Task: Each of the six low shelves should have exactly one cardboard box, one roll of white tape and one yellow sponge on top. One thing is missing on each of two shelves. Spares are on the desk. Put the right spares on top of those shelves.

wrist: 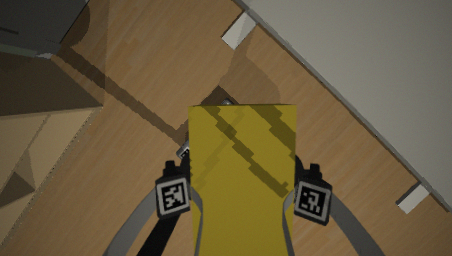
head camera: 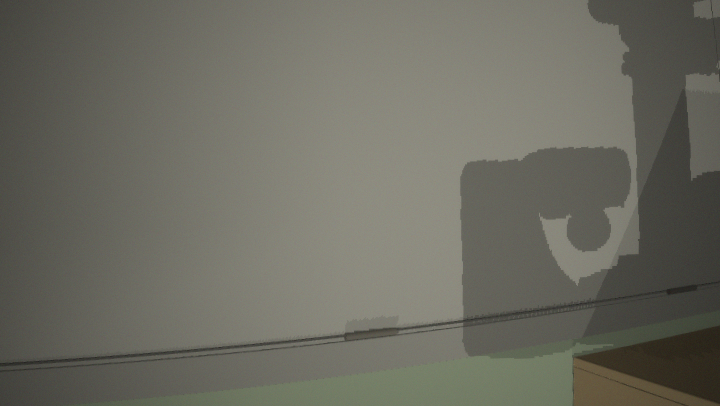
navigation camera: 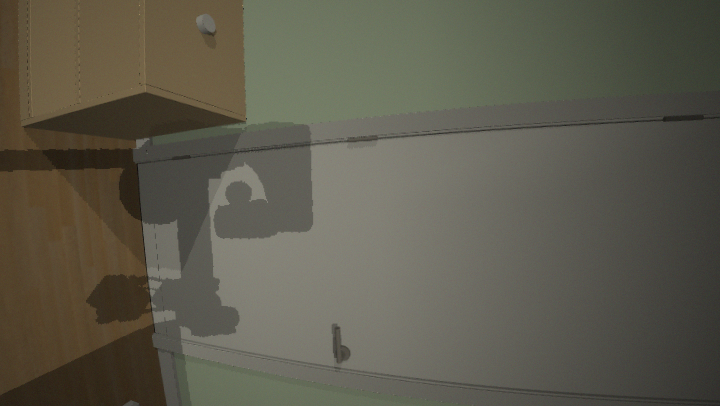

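Observation:
A yellow sponge fills the lower middle of the wrist view. My gripper is shut on it, with one fingertip pressed to each side. The sponge is held above the wooden floor, beside the white desk at the right of the wrist view. A wooden cabinet may be one of the low shelves; its full top does not show. Cardboard boxes and rolls of tape cannot be made out. The gripper does not show in the head and navigation views.
A grey door with a handle stands in a green wall. The cabinet stands close by the door frame. Part of my base shows behind the sponge. White desk feet stick out over the floor.

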